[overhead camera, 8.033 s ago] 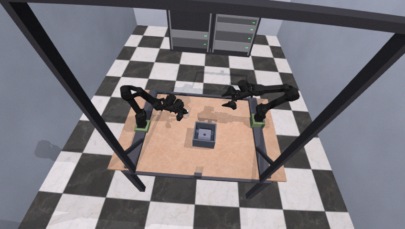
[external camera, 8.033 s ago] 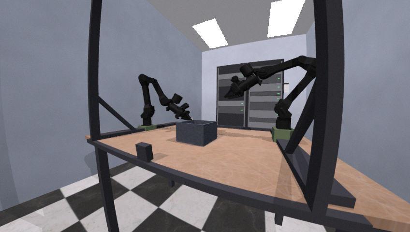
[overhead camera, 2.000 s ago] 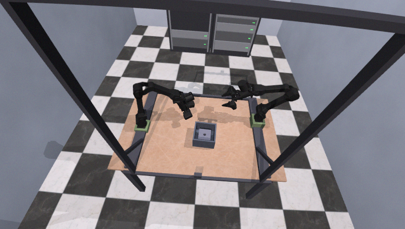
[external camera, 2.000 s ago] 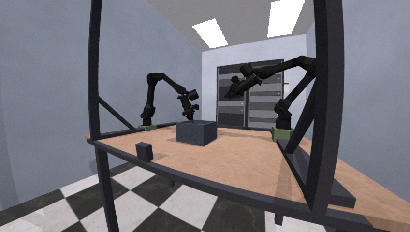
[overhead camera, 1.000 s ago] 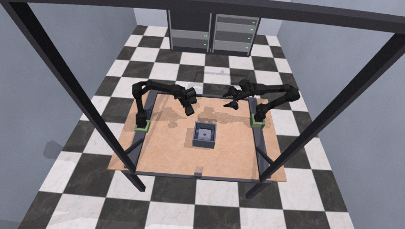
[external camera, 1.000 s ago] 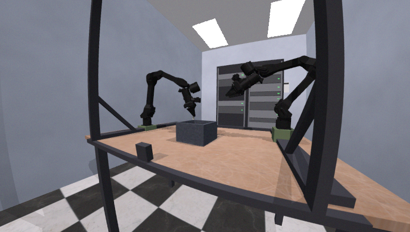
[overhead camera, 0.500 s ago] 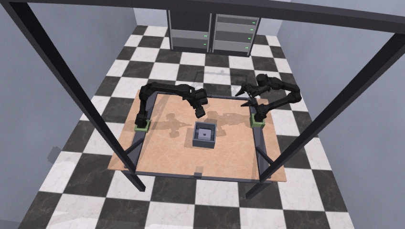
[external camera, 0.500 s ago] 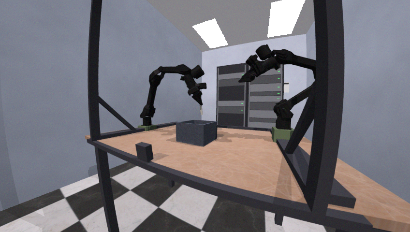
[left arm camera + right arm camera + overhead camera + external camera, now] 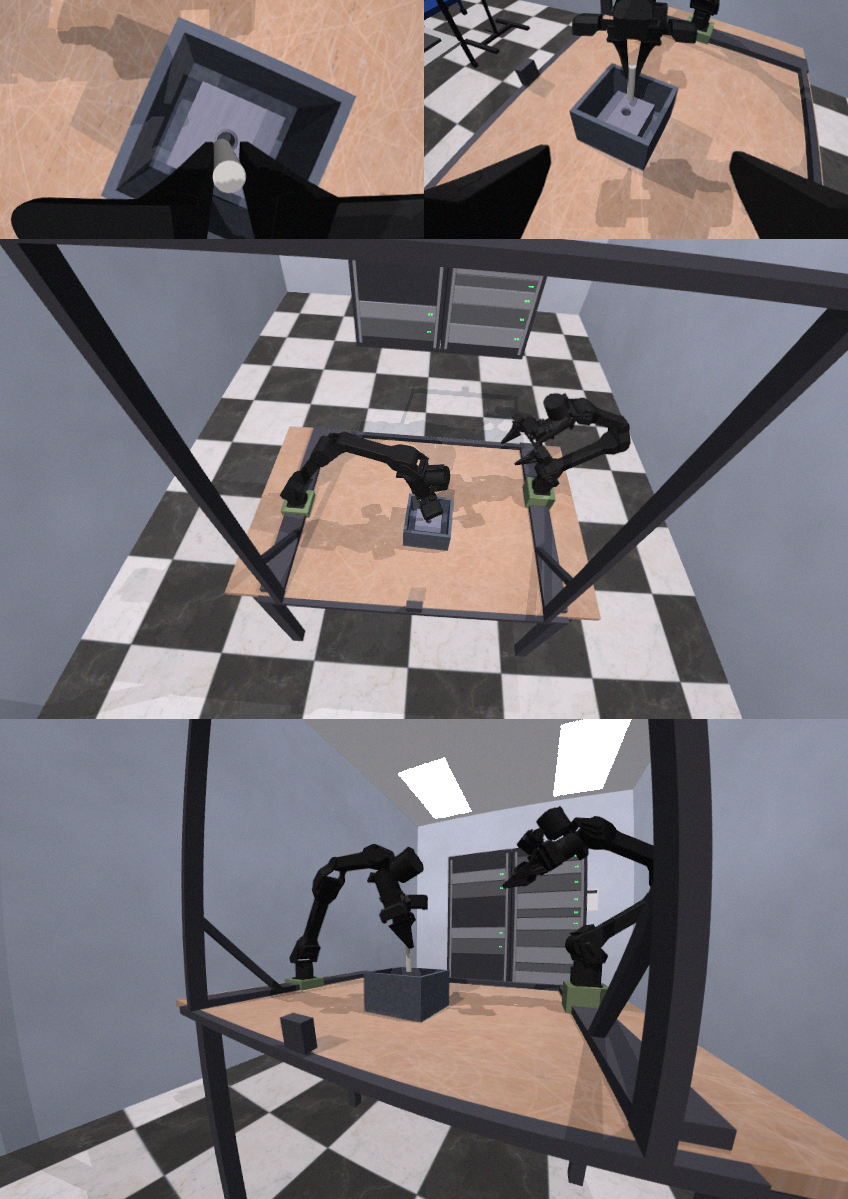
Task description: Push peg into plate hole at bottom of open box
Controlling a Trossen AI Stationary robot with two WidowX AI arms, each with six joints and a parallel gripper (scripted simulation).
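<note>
Right now the white peg is 5 cm below my left hand. Round my left hand: box (1 cm to the right, 16 cm below).
</note>
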